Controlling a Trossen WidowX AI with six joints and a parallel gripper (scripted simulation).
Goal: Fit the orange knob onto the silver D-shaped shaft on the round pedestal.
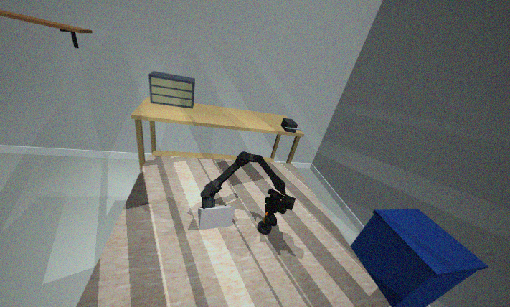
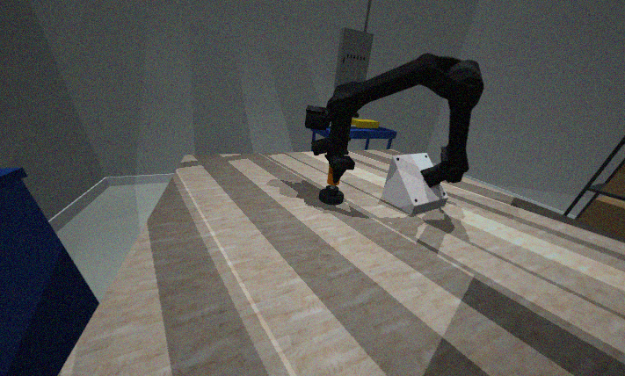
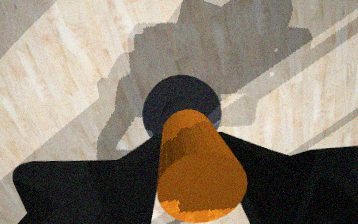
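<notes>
Right now my gripper tip is 30 mm below the orange knob. Round my gripper tip: pedestal 40 mm below.
</notes>
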